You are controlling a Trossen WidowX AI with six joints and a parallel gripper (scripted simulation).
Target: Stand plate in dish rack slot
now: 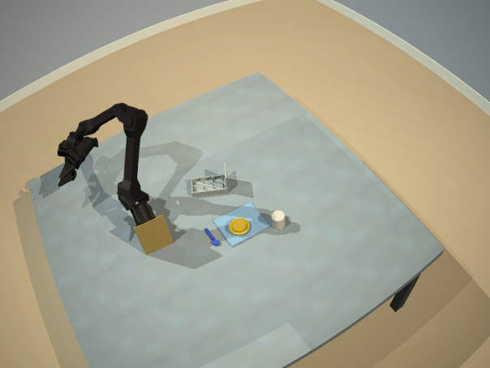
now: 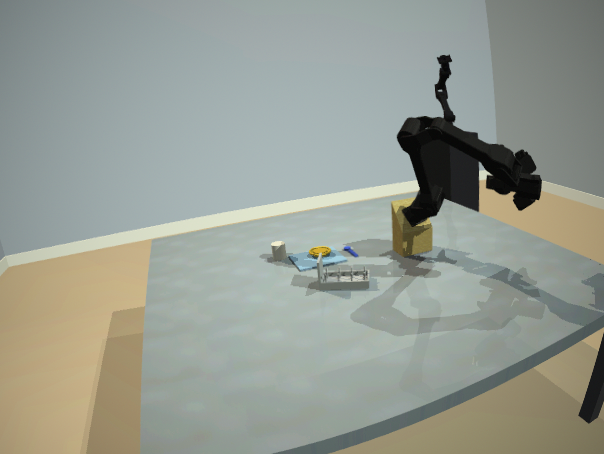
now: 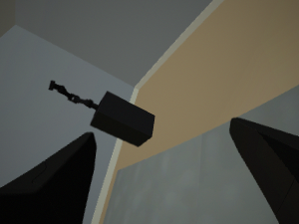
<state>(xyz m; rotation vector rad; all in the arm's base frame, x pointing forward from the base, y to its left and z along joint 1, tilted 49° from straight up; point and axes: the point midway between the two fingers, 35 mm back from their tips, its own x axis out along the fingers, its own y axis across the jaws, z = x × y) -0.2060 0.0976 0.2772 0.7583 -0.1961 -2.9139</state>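
My gripper tip is 48 cm short of the yellow plate, 40 cm to the left of it and 25 cm above it. Round my gripper tip: light blue mat 50 cm ahead, 39 cm to the right, 26 cm below; blue spoon 39 cm ahead, 38 cm to the right, 26 cm below; grey dish rack 52 cm ahead, 18 cm to the right, 24 cm below.
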